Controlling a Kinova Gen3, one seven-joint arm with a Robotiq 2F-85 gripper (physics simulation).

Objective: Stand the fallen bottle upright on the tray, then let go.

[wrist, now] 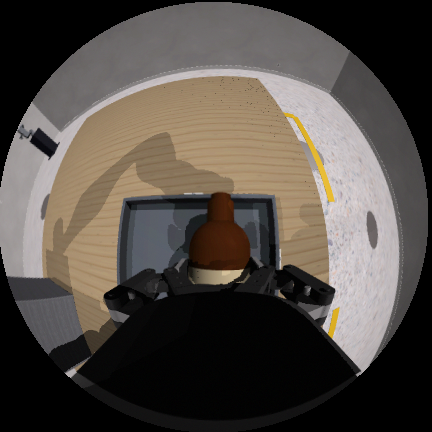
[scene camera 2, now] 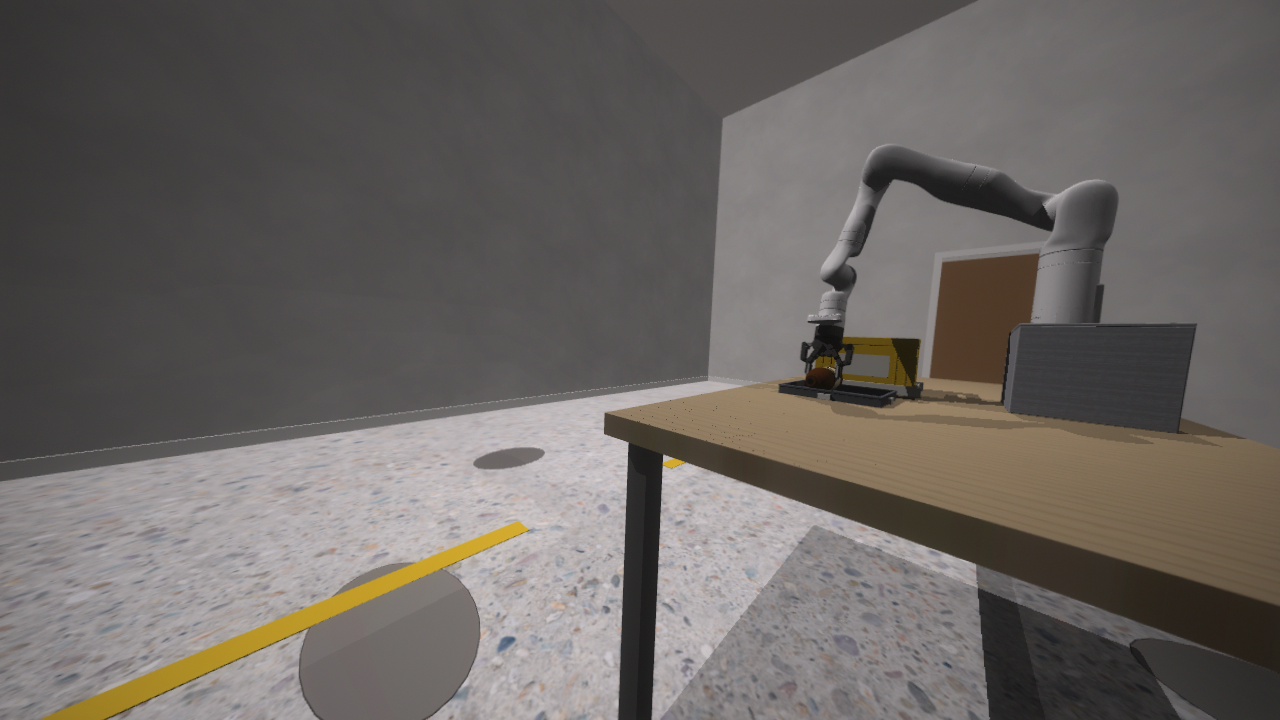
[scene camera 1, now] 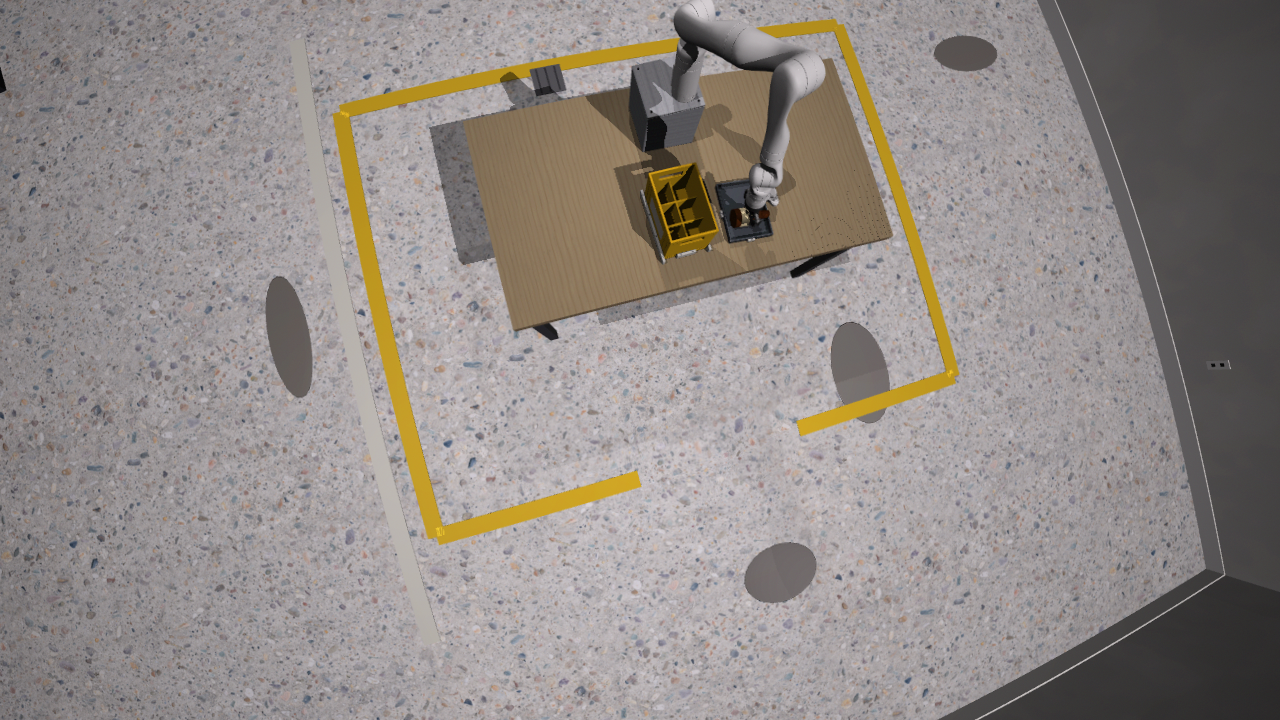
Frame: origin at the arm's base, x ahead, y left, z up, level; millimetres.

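Seen in the pictures: gripper, fingertip midpoint: [wrist: 218,265] [scene camera 2: 822,377] [scene camera 1: 749,215]; arm's base, link origin: [scene camera 2: 1060,326] [scene camera 1: 683,91].
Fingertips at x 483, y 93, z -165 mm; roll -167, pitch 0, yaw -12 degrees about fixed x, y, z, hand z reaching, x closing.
Observation:
Offsets run from my fingertips to a thing's top centre. Level surfaces: height alone.
The brown bottle {3 mm ahead, 10 mm left, 31 mm up} [scene camera 1: 739,216] [scene camera 2: 819,378] [wrist: 219,245] with a cream label lies on its side in the dark, shallow tray {39 mm back, 13 mm left, 23 mm down} [scene camera 1: 733,191] [scene camera 2: 873,399] [wrist: 150,235]. Its neck points to the right in the scene camera 1 view and to the top of the wrist view, over the tray's edge. My gripper [scene camera 1: 752,215] [scene camera 2: 824,370] [wrist: 218,265] points down, and is shut on the bottle's labelled body, one finger on each side. The bottle's base end is hidden behind the gripper in the wrist view.
A yellow crate {113 mm back, 278 mm right, 127 mm up} [scene camera 1: 698,241] [scene camera 2: 881,344] with compartments stands close beside the tray. The grey base block [scene camera 1: 673,127] [scene camera 2: 1100,376] [wrist: 45,320] carries the arm at the back of the wooden table {48 mm down} [scene camera 1: 572,205] [scene camera 2: 895,465] [wrist: 215,120].

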